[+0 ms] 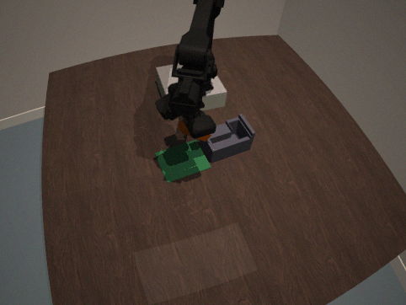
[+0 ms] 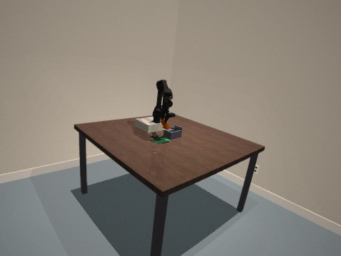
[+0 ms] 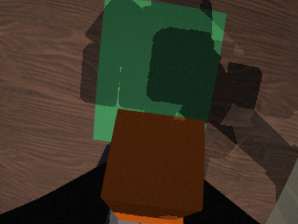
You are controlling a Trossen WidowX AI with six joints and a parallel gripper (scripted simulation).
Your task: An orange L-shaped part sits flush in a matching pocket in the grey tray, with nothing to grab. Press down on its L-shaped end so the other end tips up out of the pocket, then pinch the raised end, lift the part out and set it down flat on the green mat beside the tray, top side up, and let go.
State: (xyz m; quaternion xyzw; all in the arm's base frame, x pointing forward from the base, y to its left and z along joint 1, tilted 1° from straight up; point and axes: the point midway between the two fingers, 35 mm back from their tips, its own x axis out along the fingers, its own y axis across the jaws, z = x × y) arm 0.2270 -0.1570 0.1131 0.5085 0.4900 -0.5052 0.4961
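Right now my gripper tip is 2 cm to the left of the green mat and 17 cm above it. From my gripper tip the other things lie so: orange L-shaped part: 1 cm behind, 3 cm to the left, 3 cm below.
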